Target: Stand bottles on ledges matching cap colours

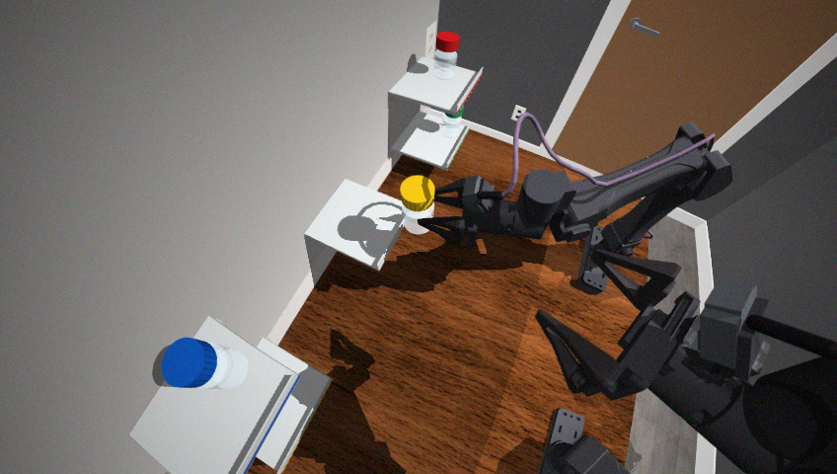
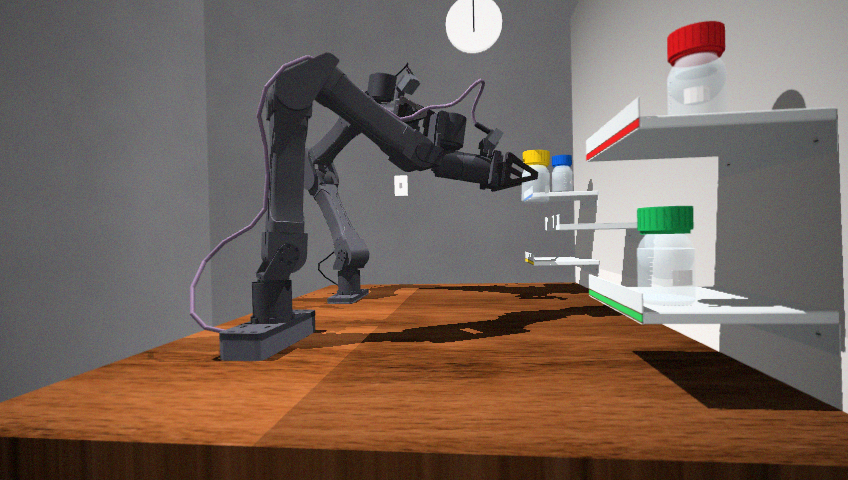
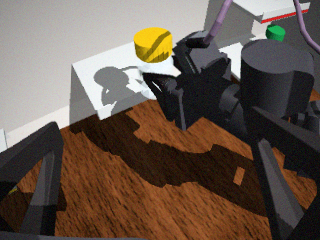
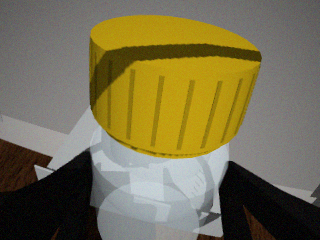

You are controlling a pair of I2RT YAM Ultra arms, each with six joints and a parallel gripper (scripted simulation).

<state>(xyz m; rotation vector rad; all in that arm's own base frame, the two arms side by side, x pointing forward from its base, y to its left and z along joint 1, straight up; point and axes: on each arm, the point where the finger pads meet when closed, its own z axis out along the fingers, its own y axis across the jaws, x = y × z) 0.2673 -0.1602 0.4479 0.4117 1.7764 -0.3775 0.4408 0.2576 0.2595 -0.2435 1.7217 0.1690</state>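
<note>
Now: left hand 210 mm short of the yellow-capped bottle, 170 mm above it and 130 mm to the left of it. Also, from my left hand: red-capped bottle 550 mm to the right, 310 mm ahead, 120 mm below; blue-capped bottle 350 mm ahead, 230 mm to the left, 120 mm below; wall 430 mm ahead, 120 mm to the right.
</note>
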